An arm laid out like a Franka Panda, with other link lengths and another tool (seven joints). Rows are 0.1 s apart.
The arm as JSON. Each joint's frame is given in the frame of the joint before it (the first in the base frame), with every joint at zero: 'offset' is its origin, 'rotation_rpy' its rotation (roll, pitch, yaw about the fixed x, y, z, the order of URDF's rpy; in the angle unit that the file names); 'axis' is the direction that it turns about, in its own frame. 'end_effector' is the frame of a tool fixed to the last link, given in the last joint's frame.
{
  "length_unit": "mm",
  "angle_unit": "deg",
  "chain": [
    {
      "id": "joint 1",
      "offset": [
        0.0,
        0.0,
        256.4
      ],
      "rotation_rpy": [
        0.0,
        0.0,
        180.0
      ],
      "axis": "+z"
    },
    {
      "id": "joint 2",
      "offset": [
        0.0,
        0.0,
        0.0
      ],
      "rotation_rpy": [
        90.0,
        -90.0,
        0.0
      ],
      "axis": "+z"
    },
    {
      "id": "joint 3",
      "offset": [
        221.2,
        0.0,
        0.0
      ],
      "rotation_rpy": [
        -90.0,
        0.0,
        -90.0
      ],
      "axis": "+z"
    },
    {
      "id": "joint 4",
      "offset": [
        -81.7,
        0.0,
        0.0
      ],
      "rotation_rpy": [
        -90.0,
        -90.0,
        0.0
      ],
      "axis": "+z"
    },
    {
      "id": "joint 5",
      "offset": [
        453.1,
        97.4,
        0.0
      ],
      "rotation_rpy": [
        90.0,
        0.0,
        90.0
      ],
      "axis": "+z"
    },
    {
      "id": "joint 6",
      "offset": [
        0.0,
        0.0,
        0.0
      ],
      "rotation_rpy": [
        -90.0,
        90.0,
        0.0
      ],
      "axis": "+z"
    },
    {
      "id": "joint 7",
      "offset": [
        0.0,
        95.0,
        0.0
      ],
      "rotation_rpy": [
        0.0,
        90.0,
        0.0
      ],
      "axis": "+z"
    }
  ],
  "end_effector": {
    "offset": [
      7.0,
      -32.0,
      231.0
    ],
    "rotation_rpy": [
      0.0,
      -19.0,
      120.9
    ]
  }
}
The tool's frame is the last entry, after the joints.
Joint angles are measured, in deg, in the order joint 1, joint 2, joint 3, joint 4, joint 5, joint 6, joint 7. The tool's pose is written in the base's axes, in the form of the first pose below.
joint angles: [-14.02, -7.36, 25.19, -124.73, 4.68, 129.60, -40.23]
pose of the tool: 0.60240, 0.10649, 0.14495, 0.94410, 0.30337, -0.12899, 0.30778, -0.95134, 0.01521
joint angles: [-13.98, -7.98, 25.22, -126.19, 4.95, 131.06, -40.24]
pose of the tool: 0.60025, 0.10584, 0.13962, 0.94618, 0.30083, -0.11939, 0.30500, -0.95218, 0.01794
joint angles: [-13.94, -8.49, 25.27, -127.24, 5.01, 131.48, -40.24]
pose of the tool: 0.59646, 0.10502, 0.13519, 0.94596, 0.30021, -0.12264, 0.30488, -0.95216, 0.02085
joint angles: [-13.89, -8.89, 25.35, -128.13, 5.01, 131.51, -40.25]
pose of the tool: 0.59187, 0.10453, 0.13048, 0.94452, 0.30093, -0.13162, 0.30640, -0.95162, 0.02302
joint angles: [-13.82, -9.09, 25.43, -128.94, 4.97, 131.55, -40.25]
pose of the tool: 0.58731, 0.10436, 0.12468, 0.94259, 0.30223, -0.14208, 0.30853, -0.95091, 0.02411
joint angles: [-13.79, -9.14, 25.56, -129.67, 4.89, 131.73, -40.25]
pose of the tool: 0.58335, 0.10444, 0.11849, 0.94057, 0.30412, -0.15114, 0.31121, -0.95001, 0.02509
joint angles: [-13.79, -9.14, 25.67, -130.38, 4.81, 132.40, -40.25]
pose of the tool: 0.58124, 0.10434, 0.11298, 0.93997, 0.30543, -0.15220, 0.31287, -0.94941, 0.02696
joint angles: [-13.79, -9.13, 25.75, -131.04, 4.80, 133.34, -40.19]
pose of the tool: 0.58037, 0.10438, 0.10837, 0.94079, 0.30510, -0.14773, 0.31238, -0.94954, 0.02831
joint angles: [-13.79, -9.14, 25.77, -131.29, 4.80, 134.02, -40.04]
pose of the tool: 0.58123, 0.10454, 0.10738, 0.94265, 0.30290, -0.14021, 0.30974, -0.95037, 0.02934
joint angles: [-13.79, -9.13, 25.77, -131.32, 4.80, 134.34, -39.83]
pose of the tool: 0.58212, 0.10477, 0.10760, 0.94440, 0.29968, -0.13530, 0.30614, -0.95153, 0.02935
